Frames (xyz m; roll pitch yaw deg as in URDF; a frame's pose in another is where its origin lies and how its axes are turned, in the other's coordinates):
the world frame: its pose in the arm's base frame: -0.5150 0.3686 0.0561 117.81 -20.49 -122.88
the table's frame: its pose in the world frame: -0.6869 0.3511 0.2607 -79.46 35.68 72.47
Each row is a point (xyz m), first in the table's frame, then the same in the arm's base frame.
Working: the table's frame: its pose in the arm's base frame: -0.4610 1.1786 -0.0074 -106.18 -79.20 1.54

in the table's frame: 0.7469 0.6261 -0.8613
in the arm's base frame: 0.0605 0.1906 0.6586
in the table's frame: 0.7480 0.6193 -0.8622
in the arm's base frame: 0.0540 0.1915 0.6610
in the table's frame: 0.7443 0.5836 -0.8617
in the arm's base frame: 0.0195 0.2010 0.6637
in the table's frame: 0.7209 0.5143 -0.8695
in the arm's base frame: -0.0526 0.2109 0.6536
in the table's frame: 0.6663 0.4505 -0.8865
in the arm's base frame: -0.1277 0.2103 0.6124
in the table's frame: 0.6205 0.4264 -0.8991
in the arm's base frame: -0.1623 0.2040 0.5724
